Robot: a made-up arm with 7 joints. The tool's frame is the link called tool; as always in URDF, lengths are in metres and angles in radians. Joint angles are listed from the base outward.
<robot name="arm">
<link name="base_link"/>
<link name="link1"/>
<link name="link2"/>
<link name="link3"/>
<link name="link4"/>
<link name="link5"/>
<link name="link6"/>
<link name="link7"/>
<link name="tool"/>
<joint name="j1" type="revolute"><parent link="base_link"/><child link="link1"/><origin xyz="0.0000 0.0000 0.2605" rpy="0.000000 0.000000 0.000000"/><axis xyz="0 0 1"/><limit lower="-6.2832" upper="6.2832"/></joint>
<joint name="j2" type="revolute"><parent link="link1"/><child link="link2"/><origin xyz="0.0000 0.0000 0.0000" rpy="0.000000 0.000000 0.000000"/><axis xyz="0 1 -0.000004"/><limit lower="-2.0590" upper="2.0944"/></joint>
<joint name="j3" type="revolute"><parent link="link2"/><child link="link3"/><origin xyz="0.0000 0.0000 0.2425" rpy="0.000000 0.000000 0.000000"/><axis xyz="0 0 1"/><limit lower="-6.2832" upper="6.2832"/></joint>
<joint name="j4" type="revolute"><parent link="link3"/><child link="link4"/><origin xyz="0.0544 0.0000 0.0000" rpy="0.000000 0.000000 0.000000"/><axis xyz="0 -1 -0.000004"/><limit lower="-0.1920" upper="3.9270"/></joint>
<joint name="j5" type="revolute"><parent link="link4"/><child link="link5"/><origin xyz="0.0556 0.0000 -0.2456" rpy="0.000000 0.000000 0.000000"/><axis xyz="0 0.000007 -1"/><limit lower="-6.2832" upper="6.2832"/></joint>
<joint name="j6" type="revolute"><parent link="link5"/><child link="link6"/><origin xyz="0.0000 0.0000 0.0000" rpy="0.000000 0.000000 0.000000"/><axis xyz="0 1 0.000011"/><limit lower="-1.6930" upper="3.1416"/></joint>
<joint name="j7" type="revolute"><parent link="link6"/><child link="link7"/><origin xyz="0.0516 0.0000 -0.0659" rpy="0.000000 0.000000 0.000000"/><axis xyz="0 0.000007 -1"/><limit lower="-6.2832" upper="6.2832"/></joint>
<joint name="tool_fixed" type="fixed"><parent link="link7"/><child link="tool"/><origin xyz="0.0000 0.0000 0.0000" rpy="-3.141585 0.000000 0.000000"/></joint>
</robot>
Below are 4 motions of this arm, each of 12 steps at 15 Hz.
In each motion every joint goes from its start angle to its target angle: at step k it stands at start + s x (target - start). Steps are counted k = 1, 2, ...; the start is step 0. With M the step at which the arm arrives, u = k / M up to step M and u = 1 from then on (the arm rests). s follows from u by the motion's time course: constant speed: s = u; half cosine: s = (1 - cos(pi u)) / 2; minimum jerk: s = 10 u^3 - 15 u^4 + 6 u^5.
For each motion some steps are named. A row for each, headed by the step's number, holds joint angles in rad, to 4 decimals.
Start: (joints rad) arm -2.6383 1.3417 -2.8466 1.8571 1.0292 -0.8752 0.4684
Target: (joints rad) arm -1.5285 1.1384 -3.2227 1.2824 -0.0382 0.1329 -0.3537
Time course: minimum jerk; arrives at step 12
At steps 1, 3, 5, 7, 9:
1: -2.6327 1.3407 -2.8485 1.8542 1.0238 -0.8701 0.4642
3: -2.5234 1.3207 -2.8855 1.7976 0.9187 -0.7708 0.3833
5: -2.2536 1.2712 -2.9770 1.6579 0.6592 -0.5258 0.1834
7: -1.9132 1.2089 -3.0923 1.4816 0.3318 -0.2165 -0.0687
9: -1.6434 1.1594 -3.1838 1.3419 0.0723 0.0285 -0.2686

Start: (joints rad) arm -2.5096 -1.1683 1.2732 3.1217 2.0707 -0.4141 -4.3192
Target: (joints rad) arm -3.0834 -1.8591 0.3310 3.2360 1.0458 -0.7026 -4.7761
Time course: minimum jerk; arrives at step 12
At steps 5, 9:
5: -2.7085 -1.4077 0.9466 3.1613 1.7154 -0.5141 -4.4776
9: -3.0240 -1.7876 0.4285 3.2242 1.1519 -0.6727 -4.7288

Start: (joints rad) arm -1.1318 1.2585 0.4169 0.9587 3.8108 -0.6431 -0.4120
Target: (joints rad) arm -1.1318 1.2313 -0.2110 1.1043 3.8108 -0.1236 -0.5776
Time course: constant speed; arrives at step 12
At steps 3, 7, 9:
3: -1.1318 1.2517 0.2599 0.9951 3.8108 -0.5132 -0.4534
7: -1.1318 1.2426 0.0506 1.0436 3.8108 -0.3401 -0.5086
9: -1.1318 1.2381 -0.0540 1.0679 3.8108 -0.2535 -0.5362

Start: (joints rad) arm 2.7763 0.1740 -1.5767 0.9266 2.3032 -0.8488 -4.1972
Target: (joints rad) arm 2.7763 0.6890 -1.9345 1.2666 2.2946 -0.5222 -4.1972
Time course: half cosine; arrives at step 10
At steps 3, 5, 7, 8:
3: 2.7763 0.2801 -1.6504 0.9967 2.3014 -0.7815 -4.1972
5: 2.7763 0.4315 -1.7556 1.0966 2.2989 -0.6855 -4.1972
7: 2.7763 0.5829 -1.8608 1.1965 2.2964 -0.5895 -4.1972
8: 2.7763 0.6398 -1.9003 1.2341 2.2954 -0.5534 -4.1972

